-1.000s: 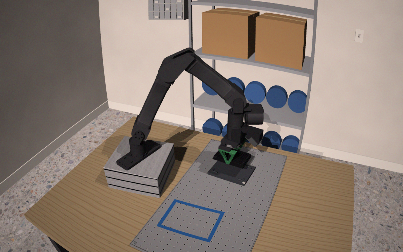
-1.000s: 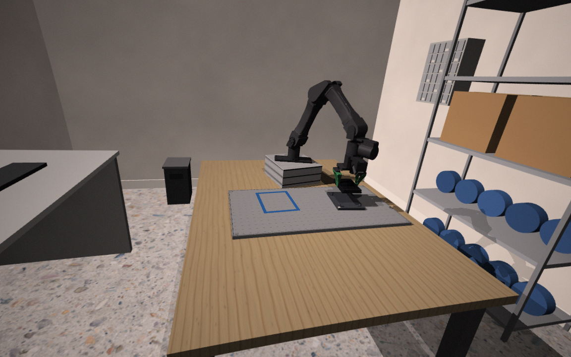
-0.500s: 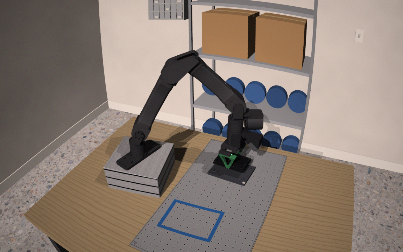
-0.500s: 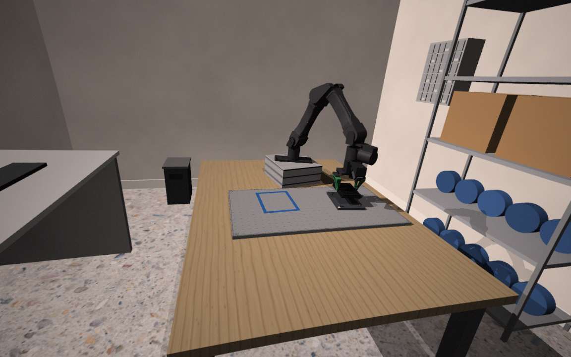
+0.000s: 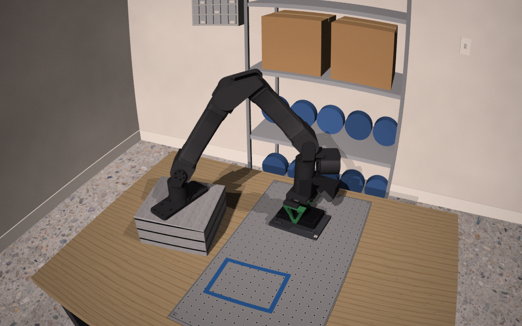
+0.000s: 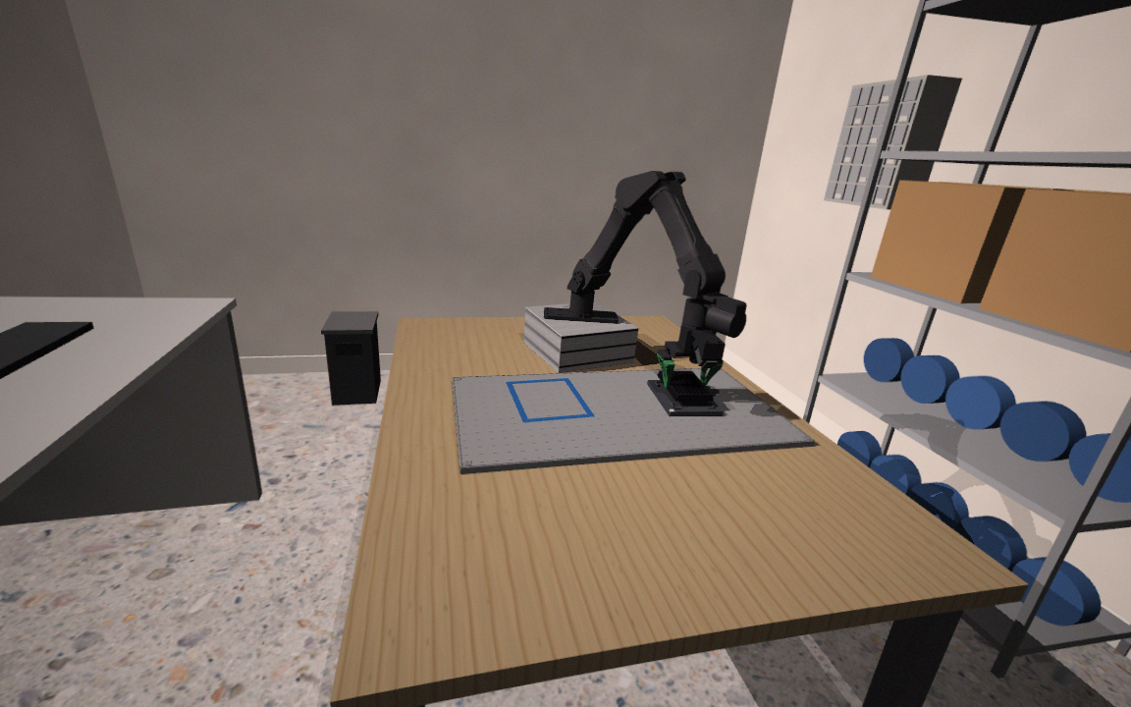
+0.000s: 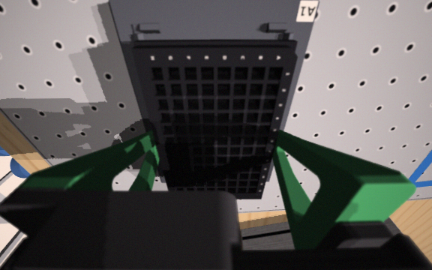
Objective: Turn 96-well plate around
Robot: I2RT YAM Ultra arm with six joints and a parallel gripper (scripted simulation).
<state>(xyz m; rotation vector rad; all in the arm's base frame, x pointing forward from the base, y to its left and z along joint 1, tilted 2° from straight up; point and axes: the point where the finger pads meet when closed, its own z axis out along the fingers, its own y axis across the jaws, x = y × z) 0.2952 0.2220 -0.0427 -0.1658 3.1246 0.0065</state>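
The dark plate nest N1 lies 3 cm below my hand. The rest, counted from my hand: white A1 label: 8 cm ahead, 4 cm to the right, 3 cm below; black 96-well plate: right at my hand.
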